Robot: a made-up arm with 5 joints. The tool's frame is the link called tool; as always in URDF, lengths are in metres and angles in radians.
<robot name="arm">
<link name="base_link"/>
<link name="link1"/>
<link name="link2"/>
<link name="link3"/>
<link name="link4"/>
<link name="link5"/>
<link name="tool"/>
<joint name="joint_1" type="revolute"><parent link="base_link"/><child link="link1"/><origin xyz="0.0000 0.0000 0.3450" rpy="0.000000 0.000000 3.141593"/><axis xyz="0 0 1"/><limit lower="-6.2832" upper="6.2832" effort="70" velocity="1.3"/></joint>
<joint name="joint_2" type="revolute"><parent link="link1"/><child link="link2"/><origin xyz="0.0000 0.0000 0.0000" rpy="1.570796 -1.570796 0.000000"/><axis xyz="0 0 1"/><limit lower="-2.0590" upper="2.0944" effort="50" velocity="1.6"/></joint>
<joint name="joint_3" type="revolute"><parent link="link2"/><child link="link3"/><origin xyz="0.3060 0.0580 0.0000" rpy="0.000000 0.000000 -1.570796"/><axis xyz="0 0 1"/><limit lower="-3.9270" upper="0.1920" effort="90" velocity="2.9"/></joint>
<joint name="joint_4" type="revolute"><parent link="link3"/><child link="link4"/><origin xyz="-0.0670 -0.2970 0.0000" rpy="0.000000 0.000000 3.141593"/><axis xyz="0 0 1"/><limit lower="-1.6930" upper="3.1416" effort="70" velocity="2.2"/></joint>
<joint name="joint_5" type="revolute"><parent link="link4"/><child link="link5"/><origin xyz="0.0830 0.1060 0.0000" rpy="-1.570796 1.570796 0.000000"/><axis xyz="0 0 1"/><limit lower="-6.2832" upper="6.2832" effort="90" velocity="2"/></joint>
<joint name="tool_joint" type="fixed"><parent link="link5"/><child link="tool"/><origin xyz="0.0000 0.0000 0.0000" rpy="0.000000 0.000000 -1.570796"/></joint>
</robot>
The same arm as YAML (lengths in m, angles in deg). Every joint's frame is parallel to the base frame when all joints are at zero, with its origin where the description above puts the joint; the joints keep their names.
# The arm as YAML. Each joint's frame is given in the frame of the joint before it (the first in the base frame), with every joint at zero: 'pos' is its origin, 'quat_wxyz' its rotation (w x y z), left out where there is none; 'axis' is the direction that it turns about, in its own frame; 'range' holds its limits. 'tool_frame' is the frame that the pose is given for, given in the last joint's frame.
length_unit: m
angle_unit: deg
joints:
  - joint: joint_1
    pos: [0.0, 0.0, 0.345]
    axis: "+z"
    range: [-360.0, 360.0]
  - joint: joint_2
    pos: [0.0, 0.0, 0.0]
    axis: "+y"
    range: [-117.97, 120.0]
  - joint: joint_3
    pos: [0.058, 0.0, 0.306]
    axis: "+y"
    range: [-225.0, 11.0]
  - joint: joint_4
    pos: [0.067, 0.0, -0.297]
    axis: "+y"
    range: [-97.0, 180.0]
  - joint: joint_5
    pos: [0.083, 0.0, -0.106]
    axis: "-z"
    range: [-360.0, 360.0]
tool_frame:
  pos: [0.0, 0.0, 0.0]
  quat_wxyz: [0.0, 1.0, 0.0, 0.0]

